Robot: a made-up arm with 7 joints. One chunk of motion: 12 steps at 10 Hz.
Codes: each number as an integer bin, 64 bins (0 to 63) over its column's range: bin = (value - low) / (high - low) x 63, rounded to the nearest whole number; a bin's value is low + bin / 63 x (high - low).
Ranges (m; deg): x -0.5..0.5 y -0.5..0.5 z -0.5..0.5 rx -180..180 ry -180..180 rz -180..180
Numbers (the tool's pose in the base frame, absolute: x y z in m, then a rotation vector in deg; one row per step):
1: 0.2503 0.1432 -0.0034 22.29 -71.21 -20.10
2: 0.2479 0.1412 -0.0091 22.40 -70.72 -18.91
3: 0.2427 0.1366 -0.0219 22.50 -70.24 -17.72
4: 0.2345 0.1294 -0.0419 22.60 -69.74 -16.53
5: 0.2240 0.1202 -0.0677 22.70 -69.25 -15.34
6: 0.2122 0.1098 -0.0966 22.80 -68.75 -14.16
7: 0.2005 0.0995 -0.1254 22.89 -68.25 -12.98
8: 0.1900 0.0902 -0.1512 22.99 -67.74 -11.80
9: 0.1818 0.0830 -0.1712 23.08 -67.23 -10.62
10: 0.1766 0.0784 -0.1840 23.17 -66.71 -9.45
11: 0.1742 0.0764 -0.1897 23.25 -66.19 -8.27
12: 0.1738 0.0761 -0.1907 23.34 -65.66 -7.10
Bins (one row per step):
1: 47 41 31 35 19 28
2: 47 40 31 35 19 28
3: 47 40 30 35 19 28
4: 46 40 29 35 19 29
5: 46 39 27 35 19 29
6: 45 38 25 35 19 29
7: 44 38 24 36 20 29
8: 43 37 22 36 20 29
9: 43 37 21 36 20 30
10: 43 36 20 36 20 30
11: 42 36 20 36 20 30
12: 42 36 19 36 20 30

